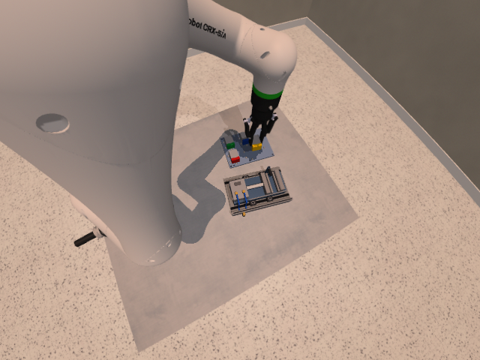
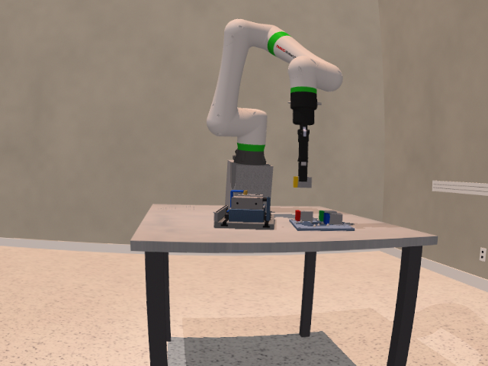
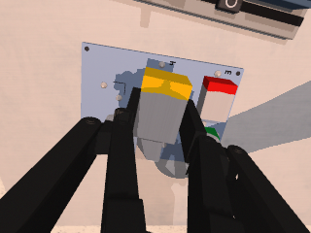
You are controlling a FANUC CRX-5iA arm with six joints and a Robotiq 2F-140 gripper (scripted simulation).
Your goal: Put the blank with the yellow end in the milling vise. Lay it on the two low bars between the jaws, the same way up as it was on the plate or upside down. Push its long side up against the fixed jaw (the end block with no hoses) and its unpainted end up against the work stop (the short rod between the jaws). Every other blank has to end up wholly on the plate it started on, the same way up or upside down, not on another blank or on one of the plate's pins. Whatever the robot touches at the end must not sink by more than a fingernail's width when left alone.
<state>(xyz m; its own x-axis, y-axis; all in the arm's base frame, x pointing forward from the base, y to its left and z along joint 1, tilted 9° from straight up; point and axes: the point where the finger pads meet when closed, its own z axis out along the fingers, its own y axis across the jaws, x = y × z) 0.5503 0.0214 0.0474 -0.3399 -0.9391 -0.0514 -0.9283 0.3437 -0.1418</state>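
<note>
Now: the fixed jaw 200 mm to the right of my hand and 110 mm below it. From my hand the other things lie so: work stop rod: 140 mm to the right, 90 mm below, 10 mm behind; yellow-ended blank: 30 mm below; red-ended blank: 160 mm below, 80 mm behind, 50 mm to the left.
</note>
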